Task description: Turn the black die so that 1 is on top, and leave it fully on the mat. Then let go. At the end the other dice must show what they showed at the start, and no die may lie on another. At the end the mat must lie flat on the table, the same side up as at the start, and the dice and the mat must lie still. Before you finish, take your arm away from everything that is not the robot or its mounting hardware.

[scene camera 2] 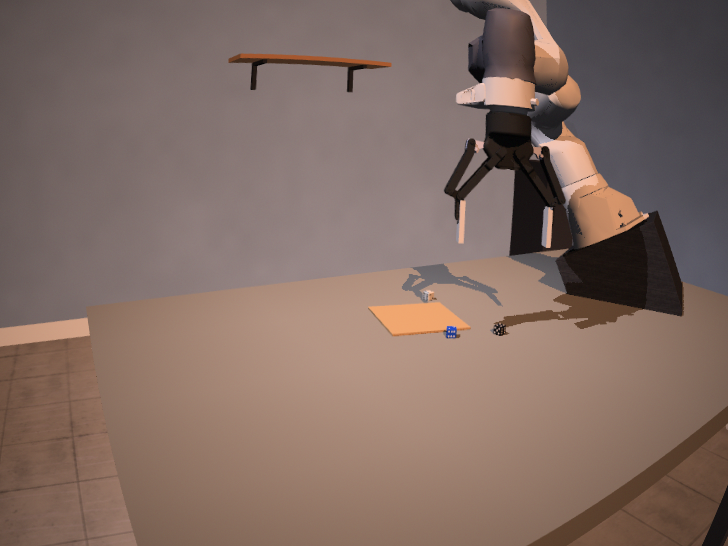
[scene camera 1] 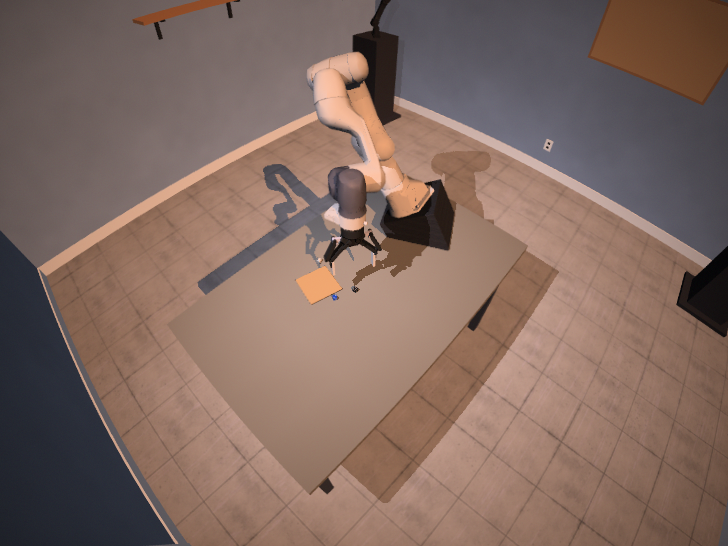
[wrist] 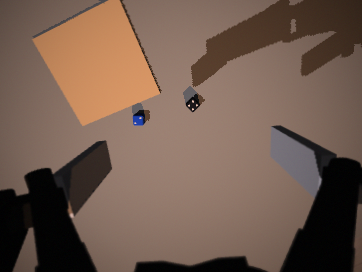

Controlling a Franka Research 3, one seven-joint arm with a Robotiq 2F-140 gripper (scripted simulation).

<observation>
My gripper shows in scene camera 2, in scene camera 1 (353, 268) and in the wrist view. The same spot on my gripper: (wrist: 55, 235) is (scene camera 2: 475, 171).
</observation>
